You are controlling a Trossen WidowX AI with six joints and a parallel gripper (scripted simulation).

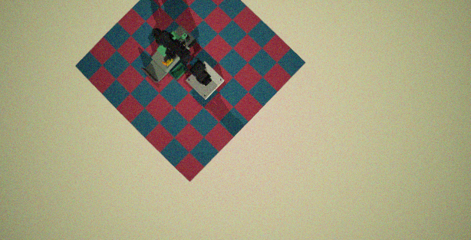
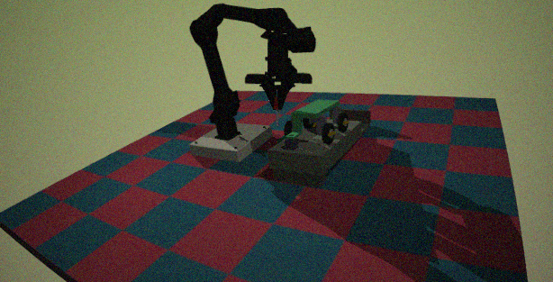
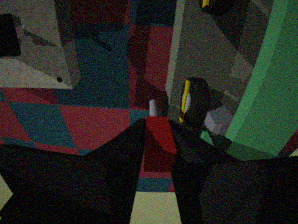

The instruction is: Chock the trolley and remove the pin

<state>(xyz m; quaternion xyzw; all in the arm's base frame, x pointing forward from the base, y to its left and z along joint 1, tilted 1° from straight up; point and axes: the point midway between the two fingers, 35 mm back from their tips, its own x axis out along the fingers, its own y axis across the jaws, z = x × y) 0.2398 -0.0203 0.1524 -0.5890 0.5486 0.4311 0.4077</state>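
The green tray is 4 cm behind my gripper tip, 14 cm to the left of it and 17 cm below it. Also, from my gripper tip: red-headed stop pin right at my gripper tip; yellow chock 4 cm ahead, 15 cm to the left, 8 cm below; green-topped trolley 10 cm ahead, 5 cm to the left, 5 cm below.
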